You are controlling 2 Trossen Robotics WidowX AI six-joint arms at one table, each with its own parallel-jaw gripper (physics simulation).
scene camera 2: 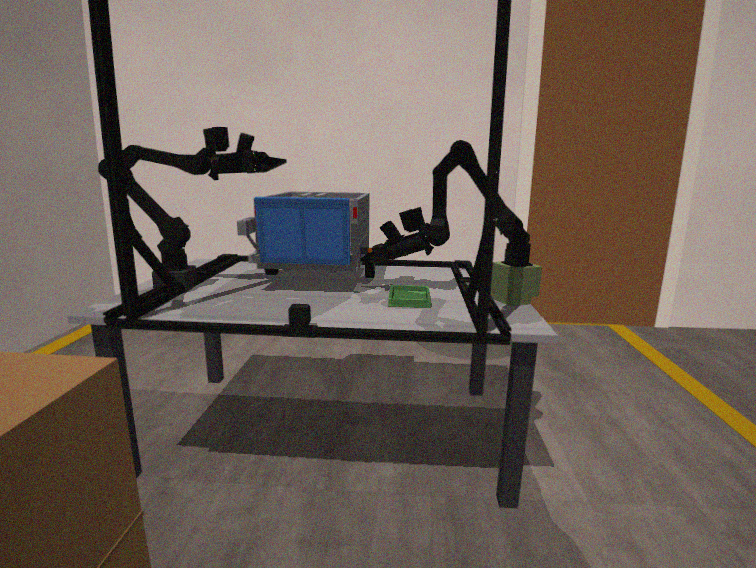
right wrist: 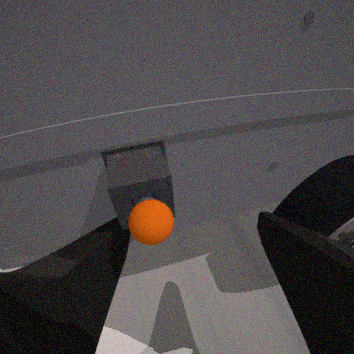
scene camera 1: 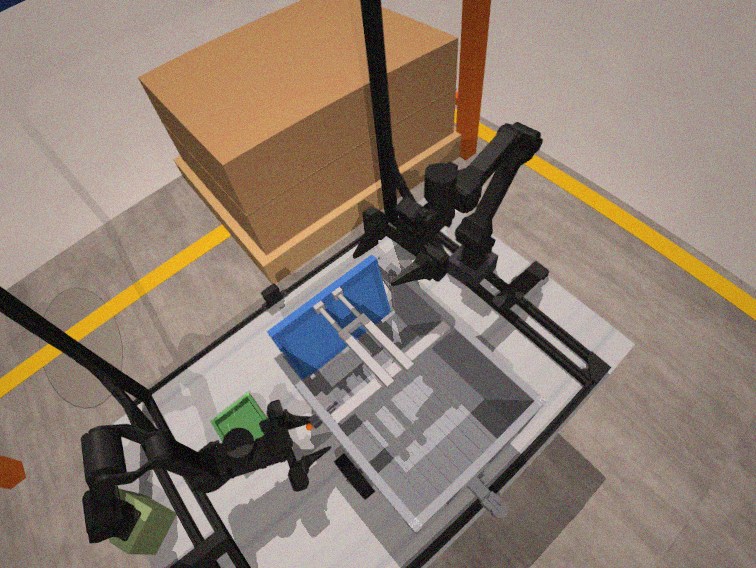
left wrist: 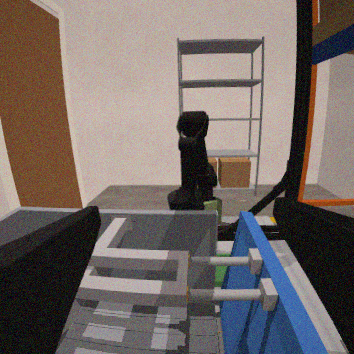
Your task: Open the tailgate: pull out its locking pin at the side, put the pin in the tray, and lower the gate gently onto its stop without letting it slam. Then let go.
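Pixels of known places: left gripper, fingertip midpoint: point(scene camera 2: 284, 160) point(scene camera 1: 372, 270) point(left wrist: 187, 210); right gripper, fingertip midpoint: point(scene camera 2: 364, 258) point(right wrist: 194, 221) point(scene camera 1: 324, 432); left arm's base at its link origin: point(scene camera 2: 174, 268) point(scene camera 1: 473, 257); right arm's base at its link origin: point(scene camera 2: 516, 264) point(scene camera 1: 122, 520) point(left wrist: 204, 197).
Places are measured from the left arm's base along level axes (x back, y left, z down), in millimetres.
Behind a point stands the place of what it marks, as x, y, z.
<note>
The blue tailgate point(scene camera 1: 369, 290) @[-317, -61, -154] point(scene camera 2: 326, 232) @[-478, -90, -128] point(left wrist: 295, 305) @[-367, -87, -224] stands upright at the end of the grey trailer box point(scene camera 1: 363, 450) @[-561, 140, -34]. The locking pin's orange ball point(scene camera 1: 309, 426) @[-605, 29, -63] point(scene camera 2: 369, 250) @[-604, 20, -57] point(right wrist: 151, 222) @[-610, 27, -61] sticks out from a dark block low on the trailer's side; its shaft is mostly hidden. My right gripper point(scene camera 1: 320, 434) @[-590, 50, -26] point(right wrist: 194, 221) @[-590, 50, -26] is open, its fingers on either side of the ball, which is nearer the finger at the left of the right wrist view. My left gripper point(scene camera 1: 374, 269) @[-350, 3, -326] point(scene camera 2: 284, 161) @[-350, 3, -326] is open and empty above the box near the tailgate. The green tray point(scene camera 1: 229, 407) @[-711, -189, 40] point(scene camera 2: 409, 304) @[-711, -192, 54] shows no pin inside.
A pale two-pronged frame point(scene camera 1: 389, 342) @[-401, 83, -225] point(left wrist: 182, 275) @[-412, 4, -225] reaches from inside the box to the tailgate. A black wheel point(scene camera 1: 354, 476) @[-611, 165, -40] is on the trailer's side near my right gripper. Black frame posts point(scene camera 1: 380, 109) @[-14, -291, -347] point(scene camera 2: 111, 158) @[-11, -319, -326] rise at the table's edge. Large cardboard boxes point(scene camera 1: 299, 79) stand beyond it.
</note>
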